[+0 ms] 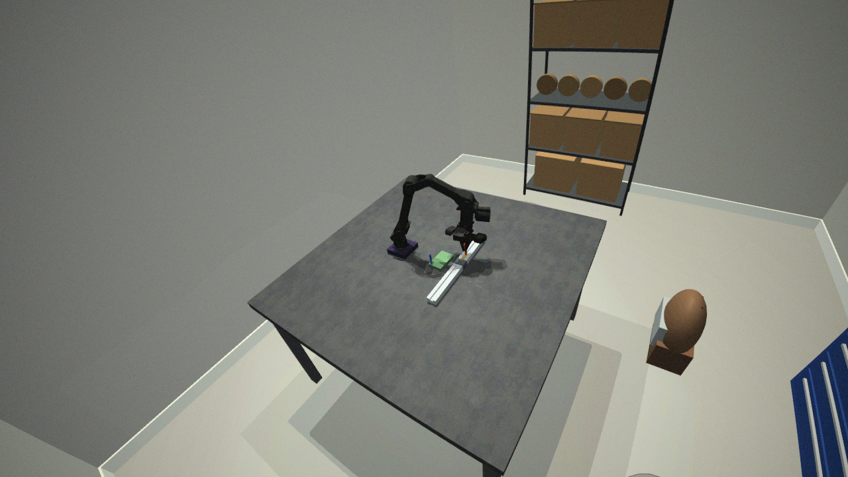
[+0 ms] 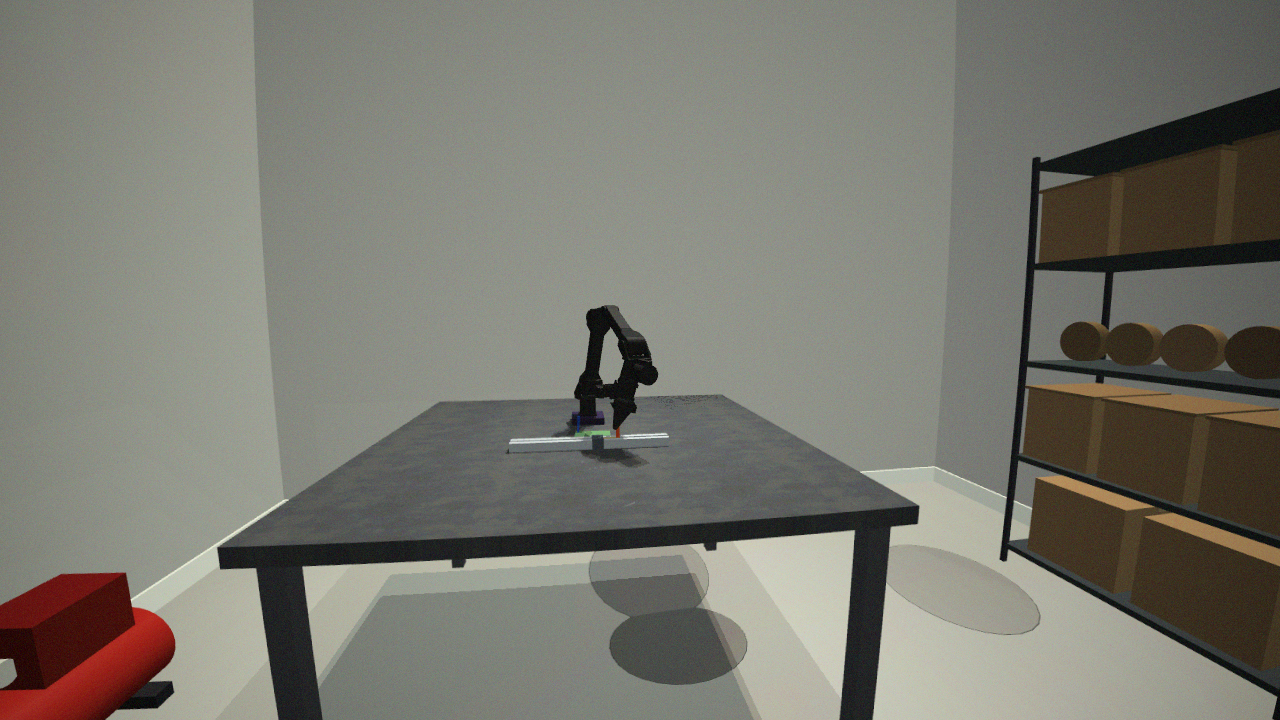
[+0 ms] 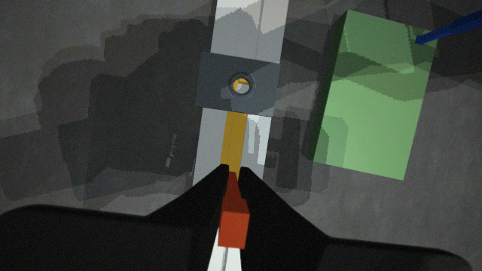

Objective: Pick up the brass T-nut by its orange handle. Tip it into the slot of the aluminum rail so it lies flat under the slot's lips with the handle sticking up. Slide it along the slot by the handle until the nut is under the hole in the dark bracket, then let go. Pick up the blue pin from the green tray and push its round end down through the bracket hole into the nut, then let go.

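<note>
Right now my gripper tip is 12 cm past the blue pin, 10 cm to the left of it and 2 cm above it. Also, from my gripper tip: green tray (11 cm behind, 8 cm to the right, 4 cm below).
</note>
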